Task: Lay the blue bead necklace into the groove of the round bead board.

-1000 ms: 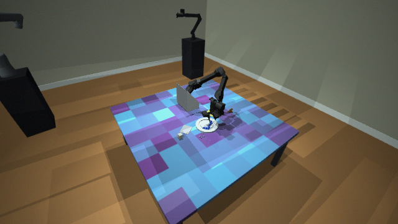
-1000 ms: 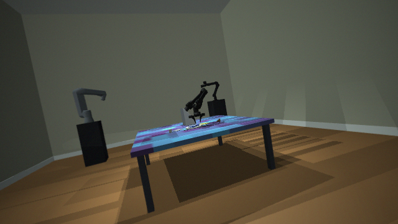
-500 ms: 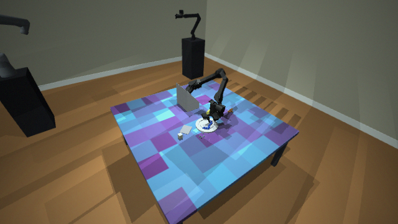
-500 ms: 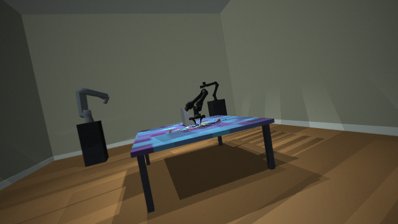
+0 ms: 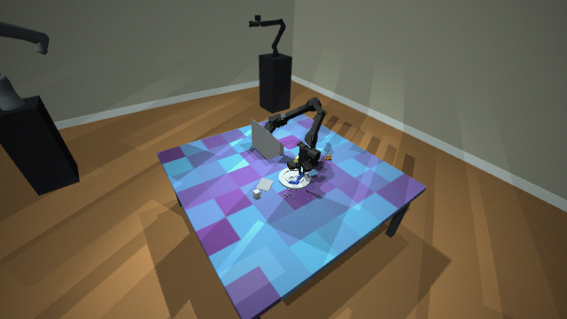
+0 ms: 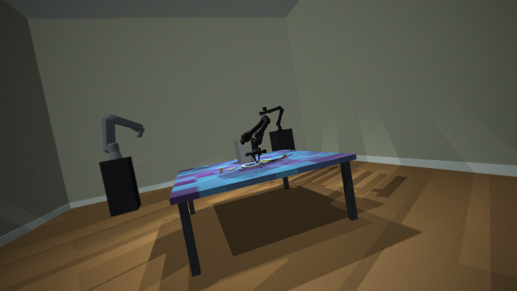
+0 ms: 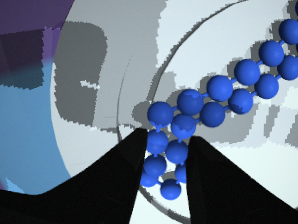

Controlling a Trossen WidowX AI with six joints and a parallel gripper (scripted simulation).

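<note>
Now: gripper tip 10 mm past the round white bead board, 50 mm to the left of it and 10 mm above it. Round my gripper tip: cream cube (30 mm behind, 320 mm to the right); then yellow patch (110 mm behind, 110 mm to the left, 10 mm below); then flat grey square (70 mm behind, 230 mm to the right, 10 mm below).
</note>
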